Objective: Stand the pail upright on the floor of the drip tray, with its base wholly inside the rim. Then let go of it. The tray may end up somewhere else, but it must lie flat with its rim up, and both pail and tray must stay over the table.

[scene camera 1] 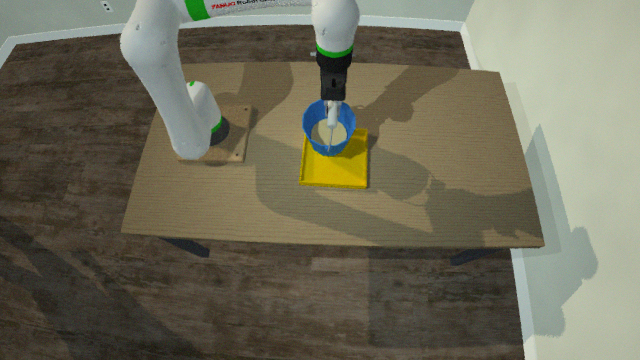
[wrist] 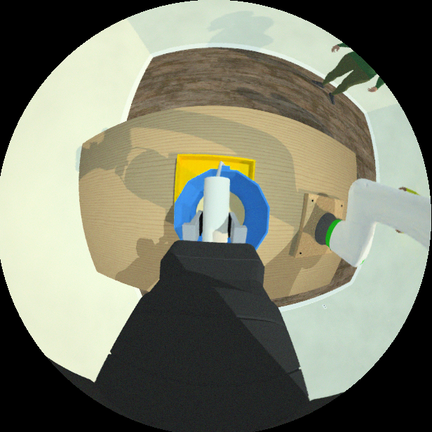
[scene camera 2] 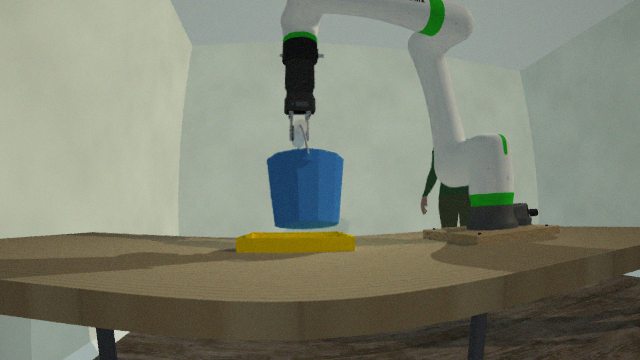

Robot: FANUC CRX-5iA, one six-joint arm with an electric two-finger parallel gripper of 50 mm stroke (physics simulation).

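Where they show: gripper, fingertip midpoint: (scene camera 1: 332,114) (scene camera 2: 299,140); arm's base, link origin: (scene camera 1: 212,130) (scene camera 2: 492,227).
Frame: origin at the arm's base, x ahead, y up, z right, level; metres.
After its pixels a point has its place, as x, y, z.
Note:
The blue pail (scene camera 1: 309,122) @[0.415, 0.112, 0.017] (scene camera 2: 307,190) @[0.487, 0.107, -0.036] (wrist: 257,210) hangs nearly upright by its white handle grip, its base a little above the level of the tray rim in the second scene view. The yellow drip tray (scene camera 1: 334,172) @[0.517, -0.018, 0.153] (scene camera 2: 295,243) @[0.514, -0.003, -0.037] (wrist: 190,167) lies flat on the table, rim up. In the first scene view the pail covers the tray's back part. My gripper (scene camera 1: 332,111) @[0.500, 0.240, 0.068] (scene camera 2: 299,131) @[0.500, 0.240, 0.068] (wrist: 215,218) is shut on the pail's handle, above the pail's opening. The pail hides part of the tray in the wrist view, so where its base stands over the floor is hard to tell.
The wooden table (scene camera 1: 200,205) @[0.015, -0.022, 0.321] (scene camera 2: 200,285) @[0.621, -0.022, -0.373] (wrist: 110,220) bears the tray. The robot's base stands on a wooden board (scene camera 1: 241,135) @[0.131, 0.000, 0.018] (scene camera 2: 545,231) @[-0.072, -0.013, -0.135] (wrist: 301,235) to the left of the tray in the first scene view. A person (scene camera 2: 453,205) (wrist: 352,72) stands beyond the table.

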